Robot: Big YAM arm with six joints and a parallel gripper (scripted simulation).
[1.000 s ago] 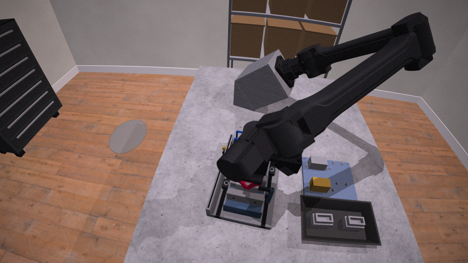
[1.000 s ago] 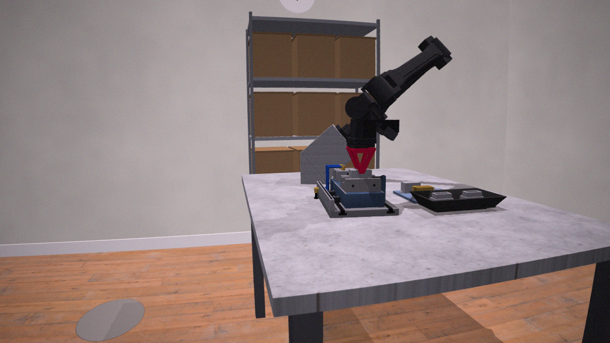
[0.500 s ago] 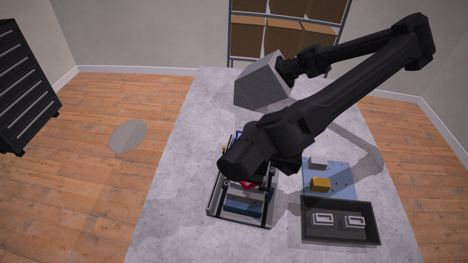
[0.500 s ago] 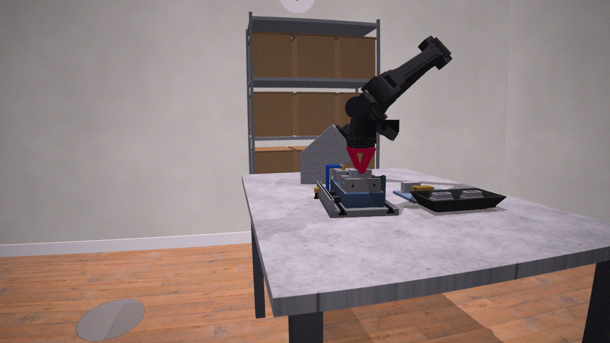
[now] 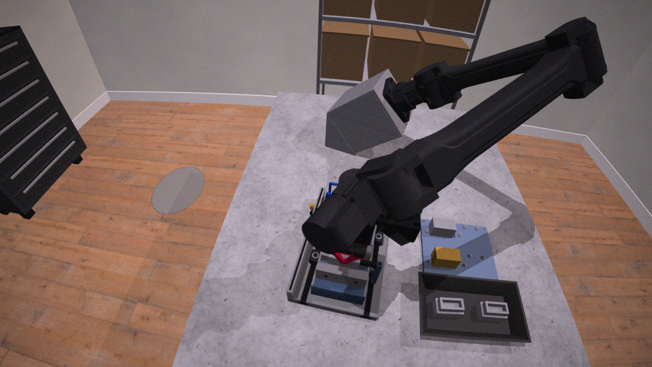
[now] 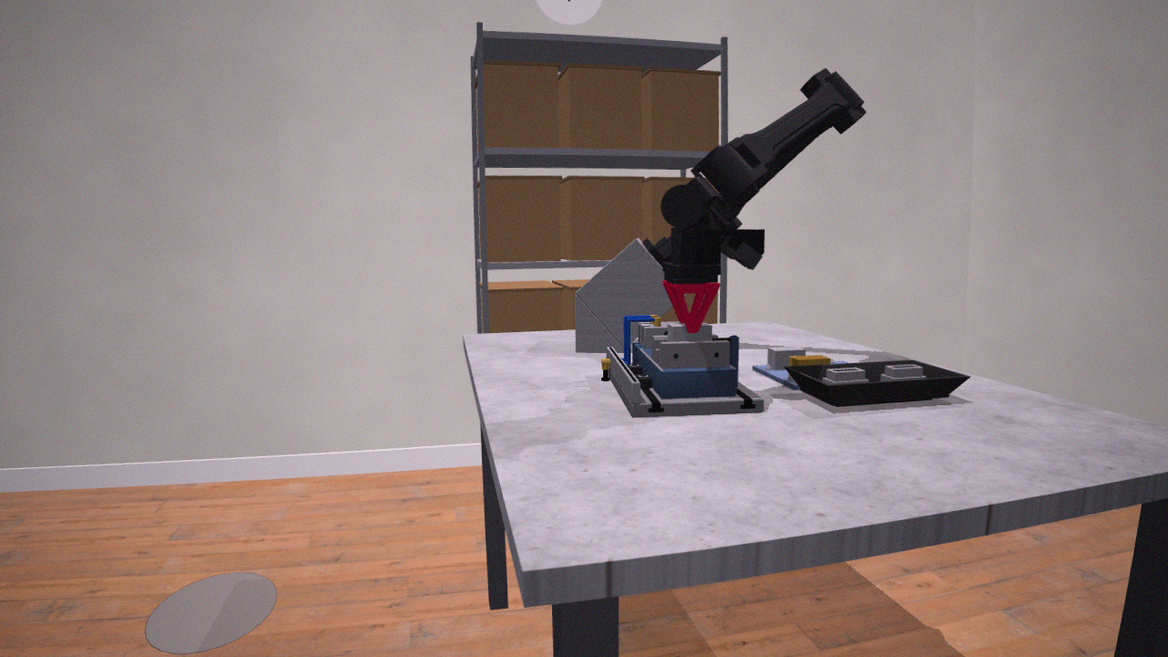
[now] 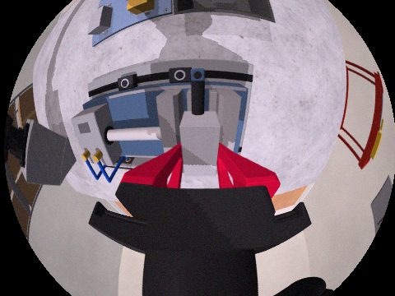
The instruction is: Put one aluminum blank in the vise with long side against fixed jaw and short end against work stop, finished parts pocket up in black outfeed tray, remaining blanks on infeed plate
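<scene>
Right now my hand is 50 mm to the right of the work stop rod and 30 mm above it. The rest, counted from my hand: yellow brass blank: 230 mm to the left, 100 mm behind, 90 mm below; then blue infeed plate: 270 mm to the left, 150 mm behind, 110 mm below.
</scene>
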